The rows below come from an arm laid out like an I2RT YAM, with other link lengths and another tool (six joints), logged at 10 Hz.
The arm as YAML. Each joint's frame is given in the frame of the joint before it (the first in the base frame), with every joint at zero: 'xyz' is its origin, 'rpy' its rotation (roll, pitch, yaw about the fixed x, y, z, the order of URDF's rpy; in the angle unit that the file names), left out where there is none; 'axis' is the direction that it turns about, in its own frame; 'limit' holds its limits. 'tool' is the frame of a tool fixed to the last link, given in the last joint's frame.
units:
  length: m
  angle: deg
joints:
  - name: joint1
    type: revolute
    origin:
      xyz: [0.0, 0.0, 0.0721]
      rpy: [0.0, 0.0, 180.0]
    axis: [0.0, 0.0, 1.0]
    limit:
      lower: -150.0
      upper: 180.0
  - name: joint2
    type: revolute
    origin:
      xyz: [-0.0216, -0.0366, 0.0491]
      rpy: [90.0, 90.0, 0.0]
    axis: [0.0, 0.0, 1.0]
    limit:
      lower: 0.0
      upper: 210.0
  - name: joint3
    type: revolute
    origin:
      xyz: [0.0, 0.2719, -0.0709]
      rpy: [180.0, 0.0, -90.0]
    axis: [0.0, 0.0, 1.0]
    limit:
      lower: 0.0
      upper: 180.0
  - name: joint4
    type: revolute
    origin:
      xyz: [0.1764, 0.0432, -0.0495]
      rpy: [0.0, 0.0, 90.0]
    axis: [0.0, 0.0, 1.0]
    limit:
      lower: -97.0
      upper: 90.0
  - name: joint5
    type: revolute
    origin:
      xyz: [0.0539, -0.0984, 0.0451]
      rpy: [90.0, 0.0, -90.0]
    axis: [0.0, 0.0, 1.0]
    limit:
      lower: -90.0
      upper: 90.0
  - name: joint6
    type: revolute
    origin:
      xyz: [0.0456, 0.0, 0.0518]
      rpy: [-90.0, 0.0, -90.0]
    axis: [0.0, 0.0, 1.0]
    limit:
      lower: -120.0
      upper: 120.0
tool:
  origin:
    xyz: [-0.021, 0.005, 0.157]
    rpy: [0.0, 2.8, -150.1]
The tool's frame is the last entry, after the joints.
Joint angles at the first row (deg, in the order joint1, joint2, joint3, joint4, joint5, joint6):
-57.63, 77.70, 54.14, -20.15, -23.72, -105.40
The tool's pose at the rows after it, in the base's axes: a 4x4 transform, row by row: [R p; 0 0 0 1], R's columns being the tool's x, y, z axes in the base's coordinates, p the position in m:
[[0.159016 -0.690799 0.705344 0.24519], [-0.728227 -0.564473 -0.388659 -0.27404], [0.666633 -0.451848 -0.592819 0.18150], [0 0 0 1]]
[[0.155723 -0.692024 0.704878 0.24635], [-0.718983 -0.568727 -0.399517 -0.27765], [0.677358 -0.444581 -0.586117 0.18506], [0 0 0 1]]
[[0.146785 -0.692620 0.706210 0.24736], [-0.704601 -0.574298 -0.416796 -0.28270], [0.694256 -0.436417 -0.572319 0.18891], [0 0 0 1]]
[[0.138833 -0.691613 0.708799 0.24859], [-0.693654 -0.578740 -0.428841 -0.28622], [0.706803 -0.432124 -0.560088 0.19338], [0 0 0 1]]
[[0.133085 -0.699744 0.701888 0.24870], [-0.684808 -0.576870 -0.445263 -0.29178], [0.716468 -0.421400 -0.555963 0.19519], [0 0 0 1]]
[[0.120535 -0.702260 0.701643 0.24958], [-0.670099 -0.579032 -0.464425 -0.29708], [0.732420 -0.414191 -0.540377 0.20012], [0 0 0 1]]
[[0.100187 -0.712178 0.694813 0.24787], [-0.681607 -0.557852 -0.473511 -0.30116], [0.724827 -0.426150 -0.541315 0.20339], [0 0 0 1]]
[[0.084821 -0.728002 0.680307 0.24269], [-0.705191 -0.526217 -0.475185 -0.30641], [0.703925 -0.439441 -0.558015 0.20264], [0 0 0 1]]
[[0.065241 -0.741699 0.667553 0.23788], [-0.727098 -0.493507 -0.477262 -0.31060], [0.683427 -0.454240 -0.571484 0.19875], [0 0 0 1]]
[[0.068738 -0.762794 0.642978 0.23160], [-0.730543 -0.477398 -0.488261 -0.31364], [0.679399 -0.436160 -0.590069 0.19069], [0 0 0 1]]
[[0.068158 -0.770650 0.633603 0.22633], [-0.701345 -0.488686 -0.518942 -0.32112], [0.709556 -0.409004 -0.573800 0.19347], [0 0 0 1]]
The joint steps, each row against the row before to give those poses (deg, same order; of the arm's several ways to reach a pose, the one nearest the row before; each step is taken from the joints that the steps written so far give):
-0.03, 0.14, 0.40, 0.49, 0.14, 0.42
0.07, 0.21, 0.57, 0.33, 0.44, -0.12
-0.07, 0.13, -0.09, 1.47, 0.46, -0.08
0.00, 0.04, 0.22, 0.87, 0.26, 0.04
0.00, 0.44, 0.39, 0.64, 0.90, -0.05
0.00, 0.09, 0.04, 1.41, 0.64, 0.15
-0.32, 0.22, 1.20, -0.92, 0.32, 1.24
-1.07, 0.82, 1.95, -2.40, -0.10, 0.87
-0.88, 0.67, 0.52, -0.85, -0.03, 1.15
-0.42, 0.31, -0.59, -0.17, 1.33, -0.48
-0.93, -0.23, -0.85, 2.03, 0.73, -1.59

